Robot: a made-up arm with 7 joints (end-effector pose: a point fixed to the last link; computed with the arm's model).
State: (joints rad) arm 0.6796 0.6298 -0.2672 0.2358 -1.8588 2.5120 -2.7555
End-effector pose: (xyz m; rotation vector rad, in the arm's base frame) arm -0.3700 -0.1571 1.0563 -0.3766 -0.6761 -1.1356
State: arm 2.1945 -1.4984 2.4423 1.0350 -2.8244 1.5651 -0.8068
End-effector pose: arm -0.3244 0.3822 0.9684 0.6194 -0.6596 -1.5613
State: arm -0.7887 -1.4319 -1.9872 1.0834 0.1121 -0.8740 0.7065
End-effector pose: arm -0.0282 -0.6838 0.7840 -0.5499 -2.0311 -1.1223
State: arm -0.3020 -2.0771 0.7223 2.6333 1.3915 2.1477 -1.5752
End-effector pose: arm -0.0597 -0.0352 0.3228 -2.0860 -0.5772 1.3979
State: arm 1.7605 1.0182 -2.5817 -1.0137 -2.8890 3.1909 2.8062
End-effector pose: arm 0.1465 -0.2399 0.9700 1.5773 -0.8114 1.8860
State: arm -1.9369 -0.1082 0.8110 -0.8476 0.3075 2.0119 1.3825
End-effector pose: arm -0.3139 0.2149 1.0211 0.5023 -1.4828 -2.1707
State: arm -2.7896 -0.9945 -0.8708 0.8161 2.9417 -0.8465 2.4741
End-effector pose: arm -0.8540 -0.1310 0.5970 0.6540 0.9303 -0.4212
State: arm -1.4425 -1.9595 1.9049 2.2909 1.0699 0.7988 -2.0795
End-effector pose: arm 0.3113 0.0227 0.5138 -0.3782 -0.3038 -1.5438
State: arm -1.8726 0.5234 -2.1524 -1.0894 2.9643 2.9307 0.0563
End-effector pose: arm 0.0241 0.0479 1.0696 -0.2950 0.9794 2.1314
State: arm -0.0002 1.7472 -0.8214 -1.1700 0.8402 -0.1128 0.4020
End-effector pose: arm -0.6128 0.2497 0.0529 -1.1012 0.0815 2.4333
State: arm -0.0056 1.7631 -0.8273 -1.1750 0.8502 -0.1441 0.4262
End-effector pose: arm -0.6061 0.2570 0.0486 -1.0859 0.0700 2.4525
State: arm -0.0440 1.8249 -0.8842 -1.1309 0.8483 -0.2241 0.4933
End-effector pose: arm -0.6017 0.2860 0.0414 -1.0541 -0.0335 2.5360
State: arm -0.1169 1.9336 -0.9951 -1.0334 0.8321 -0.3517 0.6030
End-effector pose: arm -0.5980 0.3253 0.0266 -1.0455 -0.2394 2.6879
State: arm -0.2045 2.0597 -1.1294 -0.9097 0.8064 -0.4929 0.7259
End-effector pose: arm -0.5921 0.3495 -0.0021 -1.1047 -0.4838 2.8708
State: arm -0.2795 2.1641 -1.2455 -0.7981 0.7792 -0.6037 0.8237
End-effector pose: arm -0.5838 0.3511 -0.0380 1.0701 0.6004 -2.6852
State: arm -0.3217 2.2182 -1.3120 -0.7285 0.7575 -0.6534 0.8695
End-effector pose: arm -0.5794 0.3440 -0.0620 1.0488 0.6335 -2.5454
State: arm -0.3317 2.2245 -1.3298 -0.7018 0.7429 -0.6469 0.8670
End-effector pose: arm -0.5832 0.3402 -0.0667 1.0520 0.6421 -2.5161
